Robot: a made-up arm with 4 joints.
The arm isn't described. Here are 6 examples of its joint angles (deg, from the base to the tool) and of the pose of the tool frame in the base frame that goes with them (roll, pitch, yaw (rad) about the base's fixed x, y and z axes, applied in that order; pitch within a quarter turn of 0, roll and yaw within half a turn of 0; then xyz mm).
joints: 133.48 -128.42 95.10 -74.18
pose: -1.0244 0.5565 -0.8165 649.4 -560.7 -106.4
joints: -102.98 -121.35 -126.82 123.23
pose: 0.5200 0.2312 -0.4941 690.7 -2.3 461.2
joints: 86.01 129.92 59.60 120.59
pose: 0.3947 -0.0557 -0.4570 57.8 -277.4 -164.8
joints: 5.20 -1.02 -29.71 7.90
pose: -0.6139 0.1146 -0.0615 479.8 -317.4 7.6
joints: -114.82 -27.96 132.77 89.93
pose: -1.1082 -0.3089 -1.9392 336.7 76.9 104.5
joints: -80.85 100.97 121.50 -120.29
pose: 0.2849 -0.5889 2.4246 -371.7 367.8 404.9
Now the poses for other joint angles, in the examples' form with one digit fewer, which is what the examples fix.
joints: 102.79 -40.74 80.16 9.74
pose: -0.542 0.839 -0.302 661 -192 221
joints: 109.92 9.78 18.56 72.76
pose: -1.426 -0.074 -1.219 252 -276 536
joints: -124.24 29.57 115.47 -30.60
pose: -1.744 0.592 0.890 133 505 -101
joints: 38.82 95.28 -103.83 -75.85
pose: -2.262 -0.026 -0.414 54 -136 -46
